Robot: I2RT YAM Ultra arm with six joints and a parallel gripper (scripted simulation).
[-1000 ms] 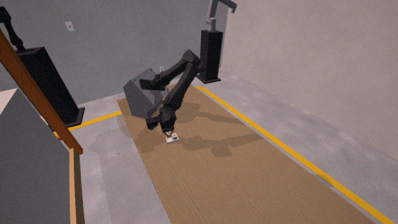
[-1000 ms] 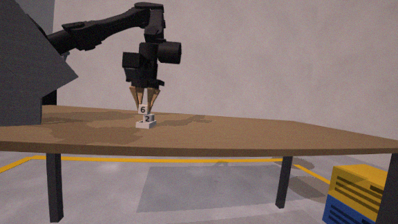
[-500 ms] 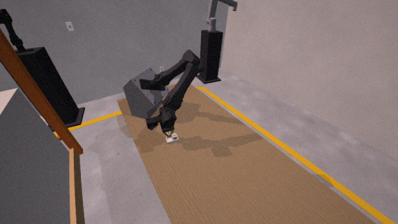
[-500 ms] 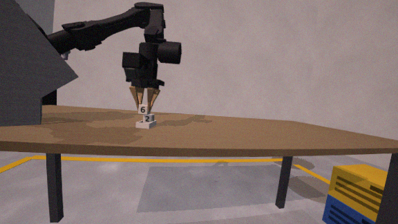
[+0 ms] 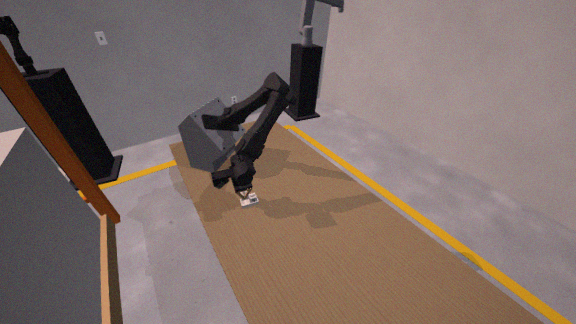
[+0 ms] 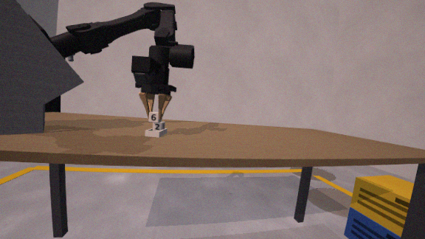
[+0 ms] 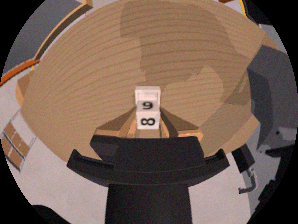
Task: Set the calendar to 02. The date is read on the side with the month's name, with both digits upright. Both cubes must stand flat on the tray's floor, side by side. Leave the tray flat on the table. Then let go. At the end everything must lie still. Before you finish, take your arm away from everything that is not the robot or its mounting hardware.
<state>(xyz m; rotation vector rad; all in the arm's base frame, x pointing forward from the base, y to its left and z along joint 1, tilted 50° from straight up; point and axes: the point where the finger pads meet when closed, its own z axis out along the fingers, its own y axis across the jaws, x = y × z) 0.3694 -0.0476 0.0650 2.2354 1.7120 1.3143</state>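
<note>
My hand is 20 mm to the right of the small white tray and 50 mm above it.
</note>
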